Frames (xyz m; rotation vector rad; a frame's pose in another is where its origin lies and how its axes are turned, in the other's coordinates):
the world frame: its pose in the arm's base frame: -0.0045 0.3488 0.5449 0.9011 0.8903 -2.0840
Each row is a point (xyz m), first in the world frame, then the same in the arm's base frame.
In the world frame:
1: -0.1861 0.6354 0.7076
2: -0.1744 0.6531 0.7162
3: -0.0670 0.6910 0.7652
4: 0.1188 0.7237 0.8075
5: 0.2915 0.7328 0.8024
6: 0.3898 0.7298 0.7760
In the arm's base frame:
1: 0.3678 -0.4864 0.8657
2: 0.3730 -0.5062 0.8555
3: 0.3311 -0.5986 0.7842
4: 0.2463 -0.7077 0.6490
5: 0.1649 -0.7628 0.5066
6: 0.1197 -0.7713 0.4158

